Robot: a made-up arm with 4 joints. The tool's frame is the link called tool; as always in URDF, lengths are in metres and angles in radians. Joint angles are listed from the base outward.
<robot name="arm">
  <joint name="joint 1" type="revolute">
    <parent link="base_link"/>
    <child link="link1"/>
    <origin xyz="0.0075 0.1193 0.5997"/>
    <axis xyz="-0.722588 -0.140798 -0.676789"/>
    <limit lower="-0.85" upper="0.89"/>
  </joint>
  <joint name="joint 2" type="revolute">
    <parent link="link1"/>
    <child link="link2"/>
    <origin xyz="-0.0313 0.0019 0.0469"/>
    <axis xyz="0 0 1"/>
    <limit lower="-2" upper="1.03"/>
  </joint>
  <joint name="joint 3" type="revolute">
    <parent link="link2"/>
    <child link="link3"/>
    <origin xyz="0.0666 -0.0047 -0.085"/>
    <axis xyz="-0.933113 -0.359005 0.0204"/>
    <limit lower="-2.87" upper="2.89"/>
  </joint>
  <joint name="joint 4" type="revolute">
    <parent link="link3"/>
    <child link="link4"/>
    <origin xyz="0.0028 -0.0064 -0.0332"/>
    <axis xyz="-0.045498 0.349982 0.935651"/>
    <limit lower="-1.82" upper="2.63"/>
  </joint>
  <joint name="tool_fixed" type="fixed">
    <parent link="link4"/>
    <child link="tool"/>
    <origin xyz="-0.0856 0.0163 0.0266" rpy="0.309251 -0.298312 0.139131"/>
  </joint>
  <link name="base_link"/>
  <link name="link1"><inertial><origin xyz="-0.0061 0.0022 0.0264"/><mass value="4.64"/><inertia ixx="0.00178" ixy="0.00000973" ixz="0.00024" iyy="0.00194" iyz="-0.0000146" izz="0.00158"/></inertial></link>
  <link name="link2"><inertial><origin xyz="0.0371 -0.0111 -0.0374"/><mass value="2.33"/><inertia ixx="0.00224" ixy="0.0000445" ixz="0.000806" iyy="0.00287" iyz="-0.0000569" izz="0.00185"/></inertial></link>
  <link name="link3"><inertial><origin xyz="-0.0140 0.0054 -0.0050"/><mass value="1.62"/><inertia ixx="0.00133" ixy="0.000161" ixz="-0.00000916" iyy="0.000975" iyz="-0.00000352" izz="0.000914"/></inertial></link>
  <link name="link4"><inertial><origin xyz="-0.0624 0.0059 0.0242"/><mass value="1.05"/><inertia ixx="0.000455" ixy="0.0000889" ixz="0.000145" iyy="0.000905" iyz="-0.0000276" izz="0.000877"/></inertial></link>
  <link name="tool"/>
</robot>
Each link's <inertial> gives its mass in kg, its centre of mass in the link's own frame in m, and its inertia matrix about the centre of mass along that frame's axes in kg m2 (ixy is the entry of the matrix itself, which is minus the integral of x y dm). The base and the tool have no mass. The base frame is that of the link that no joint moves.
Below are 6 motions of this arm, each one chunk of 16 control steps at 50 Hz.
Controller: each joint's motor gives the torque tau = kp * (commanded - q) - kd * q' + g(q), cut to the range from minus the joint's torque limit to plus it. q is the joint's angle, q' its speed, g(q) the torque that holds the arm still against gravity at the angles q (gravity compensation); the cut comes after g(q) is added. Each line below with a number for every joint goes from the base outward.
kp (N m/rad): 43 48 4.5 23
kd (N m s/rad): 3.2 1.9 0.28 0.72
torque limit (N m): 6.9 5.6 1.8 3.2
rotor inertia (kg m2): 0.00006 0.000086 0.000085 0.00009
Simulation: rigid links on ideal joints. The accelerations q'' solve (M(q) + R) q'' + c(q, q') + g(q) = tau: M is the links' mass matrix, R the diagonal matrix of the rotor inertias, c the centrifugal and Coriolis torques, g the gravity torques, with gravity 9.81 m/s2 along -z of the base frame. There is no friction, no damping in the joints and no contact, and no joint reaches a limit. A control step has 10 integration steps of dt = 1/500 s. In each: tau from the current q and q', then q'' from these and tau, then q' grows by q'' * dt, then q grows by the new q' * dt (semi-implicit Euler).
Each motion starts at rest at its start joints. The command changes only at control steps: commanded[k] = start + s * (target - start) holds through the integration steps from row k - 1 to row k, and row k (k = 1, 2, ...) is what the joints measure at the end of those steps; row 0 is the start. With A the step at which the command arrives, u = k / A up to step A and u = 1 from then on. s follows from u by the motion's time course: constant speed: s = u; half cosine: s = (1 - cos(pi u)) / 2; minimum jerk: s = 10 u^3 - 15 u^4 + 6 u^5; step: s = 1 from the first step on.
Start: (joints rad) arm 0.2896 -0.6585 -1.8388 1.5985
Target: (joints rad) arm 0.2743 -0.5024 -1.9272 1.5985
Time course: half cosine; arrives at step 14
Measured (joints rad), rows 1 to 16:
1: 0.2897 -0.6579 -1.8388 1.5984
2: 0.2897 -0.6554 -1.8392 1.5983
3: 0.2897 -0.6503 -1.8402 1.5981
4: 0.2895 -0.6423 -1.8425 1.5980
5: 0.2889 -0.6315 -1.8464 1.5980
6: 0.2881 -0.6183 -1.8519 1.5981
7: 0.2869 -0.6033 -1.8589 1.5983
8: 0.2855 -0.5871 -1.8671 1.5984
9: 0.2839 -0.5706 -1.8762 1.5986
10: 0.2822 -0.5546 -1.8858 1.5988
11: 0.2805 -0.5399 -1.8952 1.5990
12: 0.2788 -0.5272 -1.9041 1.5991
13: 0.2773 -0.5172 -1.9120 1.5992
14: 0.2760 -0.5104 -1.9184 1.5992
15: 0.2751 -0.5065 -1.9231 1.5992
16: 0.2745 -0.5044 -1.9261 1.5990

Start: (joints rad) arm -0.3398 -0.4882 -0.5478 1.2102
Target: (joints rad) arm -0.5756 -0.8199 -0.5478 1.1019
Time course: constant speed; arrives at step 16
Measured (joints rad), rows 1 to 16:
1: -0.3439 -0.4951 -0.5464 1.2083
2: -0.3503 -0.5081 -0.5457 1.2035
3: -0.3584 -0.5249 -0.5455 1.1973
4: -0.3680 -0.5437 -0.5455 1.1904
5: -0.3787 -0.5634 -0.5457 1.1835
6: -0.3904 -0.5836 -0.5460 1.1766
7: -0.4028 -0.6040 -0.5464 1.1697
8: -0.4158 -0.6245 -0.5467 1.1629
9: -0.4292 -0.6451 -0.5471 1.1561
10: -0.4430 -0.6658 -0.5474 1.1494
11: -0.4570 -0.6864 -0.5476 1.1426
12: -0.4711 -0.7071 -0.5479 1.1359
13: -0.4855 -0.7278 -0.5480 1.1291
14: -0.4999 -0.7485 -0.5482 1.1223
15: -0.5144 -0.7692 -0.5483 1.1156
16: -0.5290 -0.7899 -0.5484 1.1088

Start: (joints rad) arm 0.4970 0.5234 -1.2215 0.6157
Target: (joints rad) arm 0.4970 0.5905 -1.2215 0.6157
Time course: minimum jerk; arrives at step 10
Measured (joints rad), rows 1 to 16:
1: 0.4970 0.5236 -1.2215 0.6157
2: 0.4971 0.5249 -1.2216 0.6156
3: 0.4973 0.5284 -1.2217 0.6155
4: 0.4975 0.5346 -1.2218 0.6155
5: 0.4976 0.5433 -1.2219 0.6155
6: 0.4975 0.5536 -1.2218 0.6155
7: 0.4974 0.5642 -1.2217 0.6156
8: 0.4971 0.5736 -1.2215 0.6158
9: 0.4968 0.5807 -1.2213 0.6159
10: 0.4966 0.5852 -1.2212 0.6160
11: 0.4965 0.5876 -1.2211 0.6159
12: 0.4965 0.5890 -1.2212 0.6159
13: 0.4966 0.5897 -1.2212 0.6158
14: 0.4967 0.5901 -1.2213 0.6158
15: 0.4967 0.5903 -1.2213 0.6157
16: 0.4968 0.5904 -1.2214 0.6157

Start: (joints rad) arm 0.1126 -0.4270 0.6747 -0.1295
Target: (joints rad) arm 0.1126 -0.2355 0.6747 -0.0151
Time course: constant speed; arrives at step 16
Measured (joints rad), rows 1 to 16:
1: 0.1130 -0.4228 0.6753 -0.1265
2: 0.1132 -0.4152 0.6757 -0.1211
3: 0.1132 -0.4056 0.6759 -0.1148
4: 0.1131 -0.3950 0.6757 -0.1080
5: 0.1130 -0.3837 0.6755 -0.1010
6: 0.1129 -0.3721 0.6753 -0.0939
7: 0.1128 -0.3603 0.6751 -0.0868
8: 0.1127 -0.3484 0.6750 -0.0797
9: 0.1127 -0.3365 0.6749 -0.0725
10: 0.1126 -0.3246 0.6748 -0.0654
11: 0.1126 -0.3127 0.6748 -0.0582
12: 0.1126 -0.3007 0.6748 -0.0511
13: 0.1125 -0.2887 0.6747 -0.0439
14: 0.1125 -0.2768 0.6747 -0.0368
15: 0.1125 -0.2648 0.6747 -0.0296
16: 0.1125 -0.2528 0.6747 -0.0225

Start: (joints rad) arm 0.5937 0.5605 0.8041 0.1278
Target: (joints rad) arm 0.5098 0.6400 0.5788 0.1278
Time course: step
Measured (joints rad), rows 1 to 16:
1: 0.5806 0.5840 0.7660 0.1283
2: 0.5623 0.6088 0.7110 0.1278
3: 0.5478 0.6241 0.6675 0.1274
4: 0.5373 0.6324 0.6374 0.1274
5: 0.5299 0.6366 0.6174 0.1275
6: 0.5245 0.6387 0.6043 0.1276
7: 0.5207 0.6396 0.5956 0.1277
8: 0.5178 0.6400 0.5899 0.1277
9: 0.5158 0.6402 0.5861 0.1277
10: 0.5143 0.6402 0.5836 0.1277
11: 0.5131 0.6402 0.5820 0.1278
12: 0.5123 0.6402 0.5809 0.1278
13: 0.5117 0.6401 0.5801 0.1278
14: 0.5112 0.6401 0.5797 0.1278
15: 0.5108 0.6401 0.5794 0.1278
16: 0.5106 0.6401 0.5791 0.1278

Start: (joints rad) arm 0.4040 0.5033 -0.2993 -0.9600
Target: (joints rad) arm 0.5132 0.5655 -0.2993 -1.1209
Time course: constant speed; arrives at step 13
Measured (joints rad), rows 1 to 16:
1: 0.4059 0.5054 -0.3003 -0.9653
2: 0.4092 0.5087 -0.3013 -0.9744
3: 0.4138 0.5125 -0.3020 -0.9854
4: 0.4194 0.5166 -0.3023 -0.9971
5: 0.4256 0.5210 -0.3023 -1.0092
6: 0.4324 0.5256 -0.3020 -1.0215
7: 0.4395 0.5302 -0.3017 -1.0338
8: 0.4470 0.5348 -0.3013 -1.0462
9: 0.4548 0.5395 -0.3009 -1.0586
10: 0.4627 0.5443 -0.3006 -1.0709
11: 0.4707 0.5490 -0.3003 -1.0833
12: 0.4788 0.5538 -0.3001 -1.0957
13: 0.4870 0.5585 -0.2999 -1.1081
14: 0.4934 0.5611 -0.2988 -1.1151
15: 0.4983 0.5627 -0.2975 -1.1184
16: 0.5021 0.5636 -0.2966 -1.1199

